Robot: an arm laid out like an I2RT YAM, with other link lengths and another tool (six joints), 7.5 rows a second.
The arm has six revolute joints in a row. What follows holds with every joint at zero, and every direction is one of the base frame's.
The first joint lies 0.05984 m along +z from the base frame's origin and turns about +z.
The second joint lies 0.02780 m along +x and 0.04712 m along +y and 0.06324 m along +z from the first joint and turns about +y.
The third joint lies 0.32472 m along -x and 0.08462 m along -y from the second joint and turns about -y.
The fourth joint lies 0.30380 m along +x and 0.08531 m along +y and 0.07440 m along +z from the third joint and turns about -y.
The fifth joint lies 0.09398 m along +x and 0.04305 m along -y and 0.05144 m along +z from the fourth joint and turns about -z.
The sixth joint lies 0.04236 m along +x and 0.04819 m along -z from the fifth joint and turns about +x.
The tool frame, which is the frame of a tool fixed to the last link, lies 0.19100 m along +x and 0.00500 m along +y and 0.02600 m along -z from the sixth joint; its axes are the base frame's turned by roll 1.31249, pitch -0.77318 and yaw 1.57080 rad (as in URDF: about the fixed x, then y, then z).
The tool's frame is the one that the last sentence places.
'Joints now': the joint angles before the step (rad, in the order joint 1, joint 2, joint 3, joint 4, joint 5, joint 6). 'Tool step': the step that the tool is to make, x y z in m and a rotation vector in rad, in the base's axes. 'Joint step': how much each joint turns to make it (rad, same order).
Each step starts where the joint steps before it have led.
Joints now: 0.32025, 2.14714, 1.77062, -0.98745, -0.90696, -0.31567
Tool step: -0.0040, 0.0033, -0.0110, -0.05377, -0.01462, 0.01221
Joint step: 0.02402, 0.00204, -0.00013, -0.00126, 0.05684, 0.00037
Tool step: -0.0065, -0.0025, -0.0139, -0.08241, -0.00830, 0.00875
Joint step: 0.02448, -0.00001, 0.00000, -0.02094, 0.08165, 0.00009
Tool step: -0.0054, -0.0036, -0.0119, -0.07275, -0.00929, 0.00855
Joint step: 0.02101, 0.00026, -0.00140, -0.01664, 0.07210, 0.00002
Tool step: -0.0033, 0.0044, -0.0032, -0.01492, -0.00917, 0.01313
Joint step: 0.01587, 0.00008, -0.00226, 0.00489, 0.01752, -0.00019
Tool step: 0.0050, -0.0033, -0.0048, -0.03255, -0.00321, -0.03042
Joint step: 0.00192, -0.00011, -0.00196, 0.01255, 0.03625, 0.03359
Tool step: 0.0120, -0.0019, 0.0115, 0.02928, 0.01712, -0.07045
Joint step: -0.02237, -0.01025, 0.00336, 0.02312, -0.02363, 0.06769
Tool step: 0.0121, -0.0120, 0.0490, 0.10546, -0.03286, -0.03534
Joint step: -0.05733, -0.06710, 0.00249, -0.00179, -0.09005, 0.00025
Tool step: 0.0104, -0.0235, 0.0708, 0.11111, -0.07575, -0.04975
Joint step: -0.07361, -0.11027, -0.00003, 0.00003, -0.08774, 0.00803
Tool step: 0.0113, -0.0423, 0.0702, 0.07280, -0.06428, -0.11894
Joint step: -0.09680, -0.12166, 0.00035, 0.00932, -0.04230, 0.07031
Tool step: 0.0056, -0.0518, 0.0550, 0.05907, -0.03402, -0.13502
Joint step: -0.11403, -0.09928, -0.00037, 0.00144, -0.03507, 0.07710
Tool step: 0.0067, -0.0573, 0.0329, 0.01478, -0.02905, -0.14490
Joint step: -0.11599, -0.06973, 0.00028, 0.00092, 0.00572, 0.05300
